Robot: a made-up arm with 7 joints. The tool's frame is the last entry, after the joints. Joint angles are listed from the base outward. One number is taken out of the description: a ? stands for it. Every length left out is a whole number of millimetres.
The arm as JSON. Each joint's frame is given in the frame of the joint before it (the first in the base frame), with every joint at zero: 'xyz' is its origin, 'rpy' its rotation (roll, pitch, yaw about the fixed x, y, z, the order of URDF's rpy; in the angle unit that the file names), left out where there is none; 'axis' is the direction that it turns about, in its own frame. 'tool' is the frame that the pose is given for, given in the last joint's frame.
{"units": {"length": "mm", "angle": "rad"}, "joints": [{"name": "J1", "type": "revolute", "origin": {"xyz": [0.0, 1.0, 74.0]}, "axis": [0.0, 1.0, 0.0]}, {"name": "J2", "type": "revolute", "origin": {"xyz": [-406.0, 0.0, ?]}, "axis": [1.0, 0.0, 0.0]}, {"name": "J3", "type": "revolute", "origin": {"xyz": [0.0, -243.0, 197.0]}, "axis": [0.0, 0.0, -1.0]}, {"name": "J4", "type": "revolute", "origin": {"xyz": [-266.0, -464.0, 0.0]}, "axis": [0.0, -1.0, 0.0]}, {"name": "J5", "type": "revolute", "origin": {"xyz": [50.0, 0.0, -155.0]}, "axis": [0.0, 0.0, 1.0]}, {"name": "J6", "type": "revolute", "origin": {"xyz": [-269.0, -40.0, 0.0]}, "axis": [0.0, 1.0, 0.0]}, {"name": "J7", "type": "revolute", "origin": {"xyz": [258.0, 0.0, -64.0]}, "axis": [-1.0, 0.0, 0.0]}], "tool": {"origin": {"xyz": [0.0, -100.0, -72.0]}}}
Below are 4 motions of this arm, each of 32 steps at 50 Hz.
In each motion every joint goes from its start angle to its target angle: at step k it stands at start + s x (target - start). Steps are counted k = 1, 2, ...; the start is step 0. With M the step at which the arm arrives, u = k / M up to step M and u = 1 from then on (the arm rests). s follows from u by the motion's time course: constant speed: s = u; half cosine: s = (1 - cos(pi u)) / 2; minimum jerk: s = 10 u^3 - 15 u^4 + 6 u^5.
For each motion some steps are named. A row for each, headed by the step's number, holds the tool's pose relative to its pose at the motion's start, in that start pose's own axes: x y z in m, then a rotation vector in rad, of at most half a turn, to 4 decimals.
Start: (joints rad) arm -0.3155 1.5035 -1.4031 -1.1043 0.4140 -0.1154 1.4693
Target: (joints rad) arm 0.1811 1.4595 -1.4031 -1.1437 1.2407 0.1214 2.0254
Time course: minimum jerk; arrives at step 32
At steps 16, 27, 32:
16: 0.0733 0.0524 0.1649 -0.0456 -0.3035 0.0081
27: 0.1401 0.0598 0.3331 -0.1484 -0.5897 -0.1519
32: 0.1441 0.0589 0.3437 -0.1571 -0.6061 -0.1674

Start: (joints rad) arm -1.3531 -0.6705 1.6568 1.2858 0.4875 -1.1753 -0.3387
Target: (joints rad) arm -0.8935 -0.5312 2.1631 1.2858 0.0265 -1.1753 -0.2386
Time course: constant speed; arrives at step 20
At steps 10, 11, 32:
10: 0.1187 0.0166 -0.1642 -0.1748 0.1151 0.0722
11: 0.1308 0.0217 -0.1808 -0.1925 0.1232 0.0838
32: 0.2364 0.0980 -0.3259 -0.3530 0.1580 0.2163

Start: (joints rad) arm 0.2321 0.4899 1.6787 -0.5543 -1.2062 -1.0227 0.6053
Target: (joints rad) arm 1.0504 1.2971 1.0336 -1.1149 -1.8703 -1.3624 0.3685
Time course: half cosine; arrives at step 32
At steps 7, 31, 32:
7: 0.0572 -0.0496 0.0606 -0.1461 -0.1126 0.0384
31: 0.1699 -0.1145 0.3927 -1.1276 -0.8308 0.7012
32: 0.1695 -0.1145 0.3928 -1.1293 -0.8321 0.7041

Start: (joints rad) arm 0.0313 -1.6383 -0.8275 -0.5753 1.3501 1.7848 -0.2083
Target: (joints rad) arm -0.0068 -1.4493 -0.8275 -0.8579 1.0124 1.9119 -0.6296
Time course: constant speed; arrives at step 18
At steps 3, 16, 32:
3: 0.0297 0.0336 -0.0074 0.1120 0.0156 0.0363
16: 0.1213 0.1863 -0.0127 0.5738 0.1388 0.1829
32: 0.1297 0.2095 -0.0097 0.6413 0.1657 0.2026

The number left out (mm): 72.0
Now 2 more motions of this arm.
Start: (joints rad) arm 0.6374 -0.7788 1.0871 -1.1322 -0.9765 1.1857 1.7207
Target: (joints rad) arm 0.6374 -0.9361 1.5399 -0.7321 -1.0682 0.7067 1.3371
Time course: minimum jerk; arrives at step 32
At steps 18, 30, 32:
18: 0.0449 0.0800 0.1469 0.6396 -0.2220 -0.2951
30: 0.0504 0.1194 0.2362 1.0753 -0.3244 -0.4474
32: 0.0503 0.1196 0.2367 1.0779 -0.3249 -0.4482

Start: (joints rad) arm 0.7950 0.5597 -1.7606 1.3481 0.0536 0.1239 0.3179
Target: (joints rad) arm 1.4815 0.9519 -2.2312 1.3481 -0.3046 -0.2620 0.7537
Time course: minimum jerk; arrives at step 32
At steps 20, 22, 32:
20: -0.0951 -0.0255 -0.0298 -0.2045 -0.3555 -0.7604
22: -0.1076 -0.0260 -0.0325 -0.2411 -0.3898 -0.8597
32: -0.1305 -0.0251 -0.0373 -0.3136 -0.4469 -1.0454

